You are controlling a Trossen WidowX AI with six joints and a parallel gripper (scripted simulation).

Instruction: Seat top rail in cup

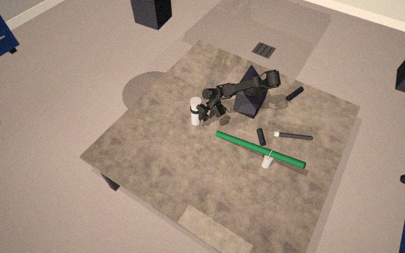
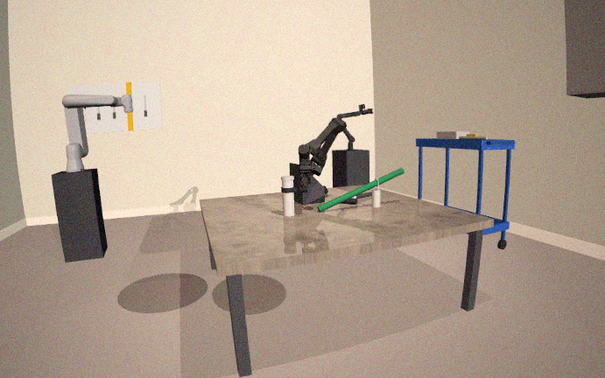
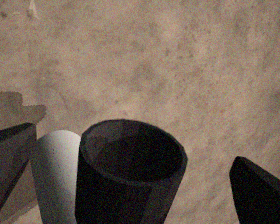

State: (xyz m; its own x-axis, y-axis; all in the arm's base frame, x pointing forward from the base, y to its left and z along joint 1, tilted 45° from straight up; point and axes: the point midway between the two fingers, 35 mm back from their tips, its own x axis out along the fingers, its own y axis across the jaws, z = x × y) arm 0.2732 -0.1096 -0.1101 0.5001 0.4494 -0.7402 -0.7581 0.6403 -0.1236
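Now: gripper tip 2 cm past the dark rail-end cup, 2 cm to the left of it and 1 cm below it. Also, from my gripper tip: short dark cylinder: 11 cm behind, 33 cm to the left, 11 cm below; small white post: 5 cm ahead, 42 cm to the left, 3 cm below.
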